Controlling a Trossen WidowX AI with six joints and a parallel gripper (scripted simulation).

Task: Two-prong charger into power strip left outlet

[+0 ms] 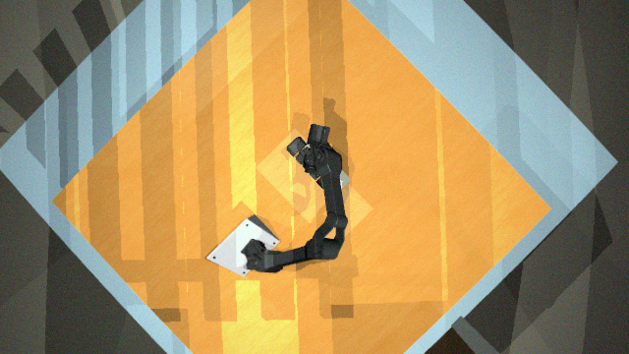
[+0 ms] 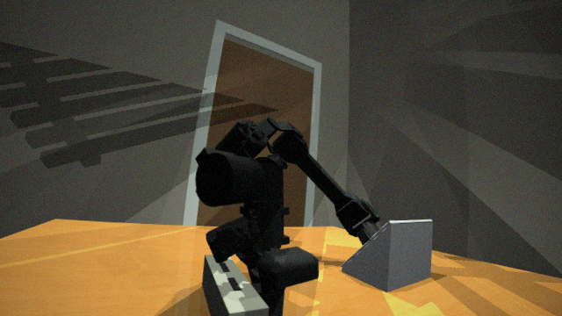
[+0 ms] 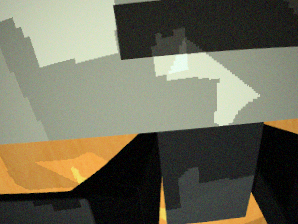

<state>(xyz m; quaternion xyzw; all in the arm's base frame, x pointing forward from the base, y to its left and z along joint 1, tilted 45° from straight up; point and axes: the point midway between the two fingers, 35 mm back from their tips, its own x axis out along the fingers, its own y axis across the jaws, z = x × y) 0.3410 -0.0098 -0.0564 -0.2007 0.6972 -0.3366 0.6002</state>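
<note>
Right now the box-shaped charger is 2 cm ahead of my gripper tip and 1 cm above it.
</note>
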